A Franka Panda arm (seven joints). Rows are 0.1 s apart.
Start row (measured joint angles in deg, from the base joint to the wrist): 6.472, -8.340, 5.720, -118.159, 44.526, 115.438, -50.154
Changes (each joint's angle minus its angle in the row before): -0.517, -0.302, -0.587, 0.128, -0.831, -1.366, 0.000; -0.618, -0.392, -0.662, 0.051, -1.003, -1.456, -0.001; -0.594, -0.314, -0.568, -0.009, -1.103, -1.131, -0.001; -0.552, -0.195, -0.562, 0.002, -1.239, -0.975, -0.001; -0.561, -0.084, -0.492, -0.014, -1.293, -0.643, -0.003; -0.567, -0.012, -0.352, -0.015, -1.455, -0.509, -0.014; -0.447, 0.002, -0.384, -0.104, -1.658, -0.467, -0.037; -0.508, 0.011, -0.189, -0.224, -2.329, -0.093, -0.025; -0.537, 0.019, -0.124, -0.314, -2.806, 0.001, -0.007; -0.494, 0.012, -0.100, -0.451, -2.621, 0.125, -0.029; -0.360, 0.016, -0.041, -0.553, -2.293, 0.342, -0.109; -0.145, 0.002, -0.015, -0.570, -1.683, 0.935, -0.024
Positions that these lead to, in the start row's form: 5.955, -8.642, 5.133, -118.031, 43.695, 114.072, -50.154; 5.337, -9.034, 4.471, -117.980, 42.692, 112.616, -50.155; 4.743, -9.348, 3.903, -117.989, 41.589, 111.485, -50.156; 4.191, -9.543, 3.341, -117.987, 40.350, 110.510, -50.157; 3.630, -9.627, 2.849, -118.001, 39.057, 109.867, -50.160; 3.063, -9.639, 2.497, -118.016, 37.602, 109.358, -50.174; 2.616, -9.637, 2.113, -118.120, 35.944, 108.891, -50.211; 2.108, -9.626, 1.924, -118.344, 33.615, 108.798, -50.236; 1.571, -9.607, 1.800, -118.658, 30.809, 108.799, -50.243; 1.077, -9.595, 1.700, -119.109, 28.188, 108.924, -50.272; 0.717, -9.579, 1.659, -119.662, 25.895, 109.266, -50.381; 0.572, -9.577, 1.644, -120.232, 24.212, 110.201, -50.405
